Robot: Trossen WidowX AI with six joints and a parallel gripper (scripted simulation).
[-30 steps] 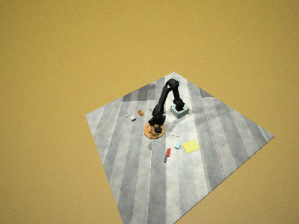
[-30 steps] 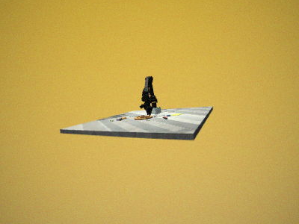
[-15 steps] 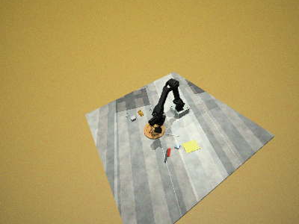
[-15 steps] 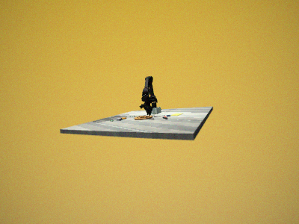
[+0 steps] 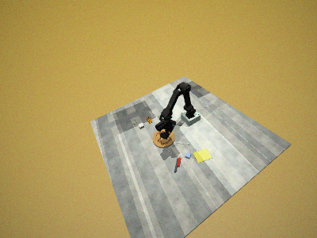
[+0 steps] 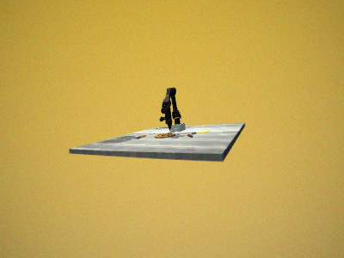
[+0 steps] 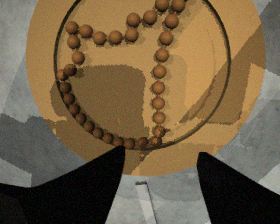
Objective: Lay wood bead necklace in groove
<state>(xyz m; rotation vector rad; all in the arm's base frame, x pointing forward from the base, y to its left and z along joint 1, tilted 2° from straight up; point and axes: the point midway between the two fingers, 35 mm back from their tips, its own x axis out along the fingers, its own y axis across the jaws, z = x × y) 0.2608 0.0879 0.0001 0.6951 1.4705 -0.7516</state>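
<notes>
My gripper tip is 50 mm short of the round bead board, 30 mm to the left of it and 40 mm above it. Also, from my gripper tip: thin grey stick (80 mm behind, 100 mm to the left, 50 mm below); red-handled tool (50 mm ahead, 240 mm to the left, 50 mm below); small blue block (60 mm behind, 220 mm to the left, 40 mm below).
</notes>
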